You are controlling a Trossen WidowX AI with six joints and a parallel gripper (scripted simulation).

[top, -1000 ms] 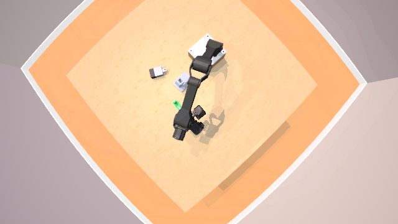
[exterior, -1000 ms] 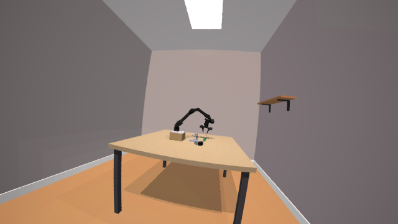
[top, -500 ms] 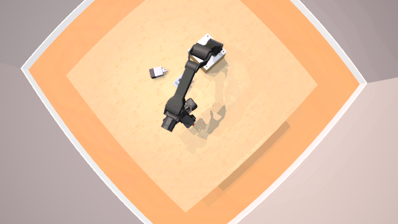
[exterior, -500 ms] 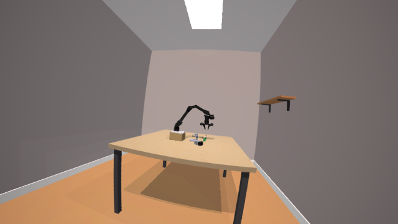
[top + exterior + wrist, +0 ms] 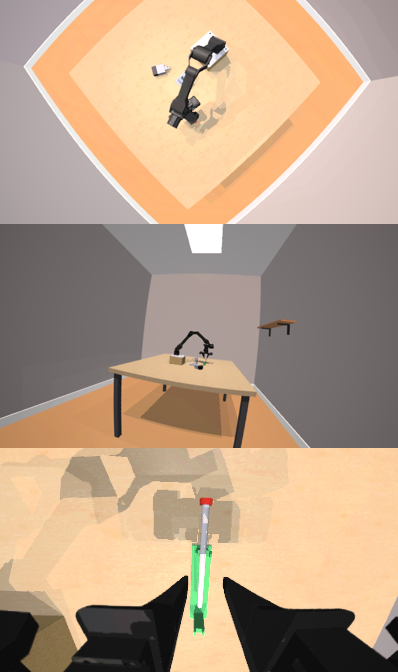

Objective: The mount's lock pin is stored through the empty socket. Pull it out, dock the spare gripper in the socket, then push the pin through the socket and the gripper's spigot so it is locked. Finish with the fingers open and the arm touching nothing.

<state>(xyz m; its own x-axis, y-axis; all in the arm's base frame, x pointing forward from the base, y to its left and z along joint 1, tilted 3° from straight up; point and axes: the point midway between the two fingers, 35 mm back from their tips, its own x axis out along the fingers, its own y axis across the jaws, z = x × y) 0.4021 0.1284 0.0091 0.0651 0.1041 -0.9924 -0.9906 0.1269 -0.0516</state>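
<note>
The green pin holder lies 50 mm below my gripper tip, 40 mm to the right of it and 10 mm behind it. Round my gripper tip: spare gripper (310 mm to the right, 80 mm behind, 50 mm below); socket (150 mm to the right, 130 mm behind, 20 mm below).
</note>
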